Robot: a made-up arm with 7 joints. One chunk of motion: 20 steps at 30 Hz.
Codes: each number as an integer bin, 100 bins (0 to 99) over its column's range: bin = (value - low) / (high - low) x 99, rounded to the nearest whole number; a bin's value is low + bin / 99 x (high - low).
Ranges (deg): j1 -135..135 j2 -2.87..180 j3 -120.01..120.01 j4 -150..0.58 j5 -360.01..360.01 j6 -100.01..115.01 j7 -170.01..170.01
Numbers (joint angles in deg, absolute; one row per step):
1: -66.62 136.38 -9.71 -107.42 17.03 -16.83 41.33
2: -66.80 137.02 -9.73 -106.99 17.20 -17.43 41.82
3: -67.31 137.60 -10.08 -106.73 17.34 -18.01 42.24
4: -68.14 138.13 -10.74 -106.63 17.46 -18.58 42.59
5: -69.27 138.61 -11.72 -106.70 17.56 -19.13 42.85
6: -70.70 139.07 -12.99 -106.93 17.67 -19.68 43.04
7: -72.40 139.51 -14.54 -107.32 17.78 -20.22 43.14
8: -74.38 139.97 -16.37 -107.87 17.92 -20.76 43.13
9: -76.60 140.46 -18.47 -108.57 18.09 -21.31 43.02
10: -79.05 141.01 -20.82 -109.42 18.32 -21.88 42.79
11: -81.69 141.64 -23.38 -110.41 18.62 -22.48 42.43
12: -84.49 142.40 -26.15 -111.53 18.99 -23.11 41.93
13: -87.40 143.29 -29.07 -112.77 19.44 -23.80 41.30
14: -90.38 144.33 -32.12 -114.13 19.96 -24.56 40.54
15: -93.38 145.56 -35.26 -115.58 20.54 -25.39 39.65
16: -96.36 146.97 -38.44 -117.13 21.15 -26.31 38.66
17: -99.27 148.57 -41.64 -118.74 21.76 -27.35 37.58
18: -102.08 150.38 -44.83 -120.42 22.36 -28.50 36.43
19: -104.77 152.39 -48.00 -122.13 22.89 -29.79 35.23
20: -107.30 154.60 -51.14 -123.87 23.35 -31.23 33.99
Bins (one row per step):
1: 25 75 45 28 52 38 62
2: 25 76 45 28 52 38 62
3: 25 76 45 28 52 38 62
4: 25 76 45 29 52 37 62
5: 24 77 45 28 52 37 62
6: 24 77 44 28 52 37 62
7: 23 77 44 28 52 37 62
8: 22 77 43 28 52 36 62
9: 21 78 42 27 52 36 62
10: 21 78 41 27 52 36 62
11: 20 78 40 26 52 36 62
12: 19 79 39 25 52 35 62
13: 17 79 38 24 52 35 62
14: 16 80 36 24 52 35 61
15: 15 80 35 23 52 34 61
16: 14 81 34 22 52 34 61
17: 13 82 32 21 52 33 60
18: 12 83 31 19 53 33 60
19: 11 84 30 18 53 32 60
20: 10 85 28 17 53 32 59

